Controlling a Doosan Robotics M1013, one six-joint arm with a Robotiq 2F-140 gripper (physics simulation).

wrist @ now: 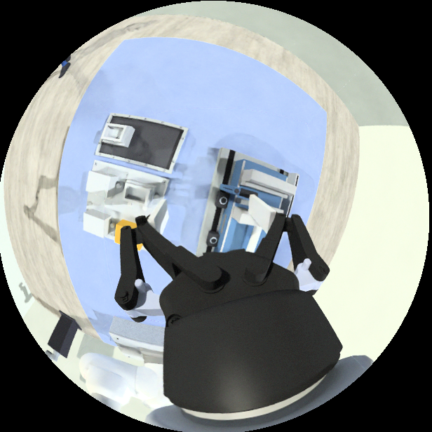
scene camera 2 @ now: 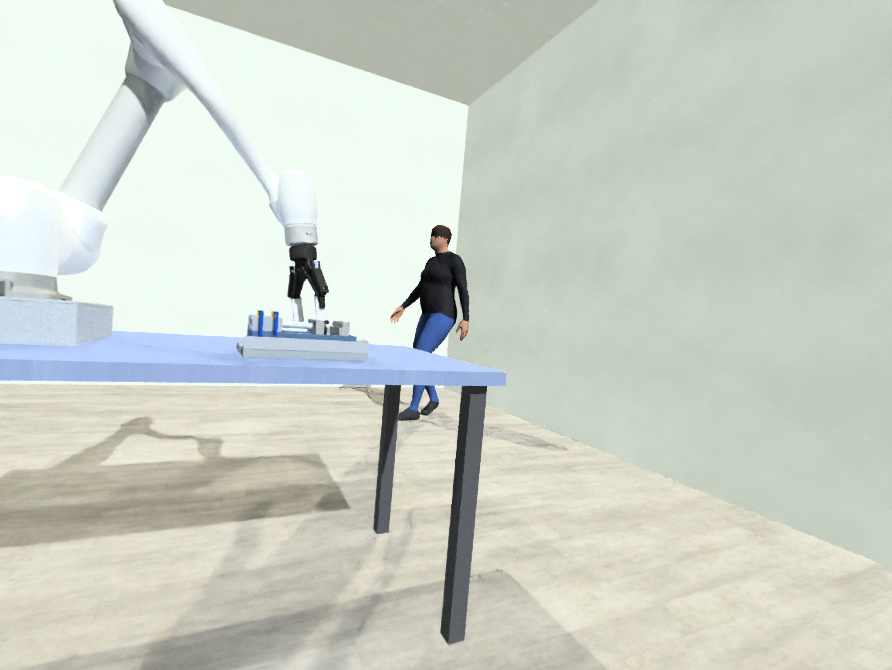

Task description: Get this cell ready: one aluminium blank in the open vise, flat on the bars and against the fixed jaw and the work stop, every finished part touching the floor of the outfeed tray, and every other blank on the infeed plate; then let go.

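My gripper [scene camera 2: 309, 313] [wrist: 208, 205] is open and empty, above the table between the infeed plate and the vise in the wrist view. The blue vise [wrist: 230, 234] stands at the right, partly hidden by a finger; no blank can be made out between its jaws. The infeed plate [wrist: 129, 171] at the left bears two pale blocks [wrist: 101, 183] [wrist: 96, 223], a pocketed finished part [wrist: 138, 193] and an orange block [wrist: 121, 231], partly behind a finger. Another pocketed finished part [wrist: 118, 134] is at the left end of the dark-floored outfeed tray [wrist: 180, 149]; its floor contact is unclear.
The blue table [scene camera 2: 165, 351] [wrist: 200, 75] carries the fixtures. A light grey base [scene camera 2: 302, 349] lies under the vise near the table's edge. Blue and orange upright pieces [scene camera 2: 267, 323] stand at its left end. A person [scene camera 2: 439, 288] stands behind the table.
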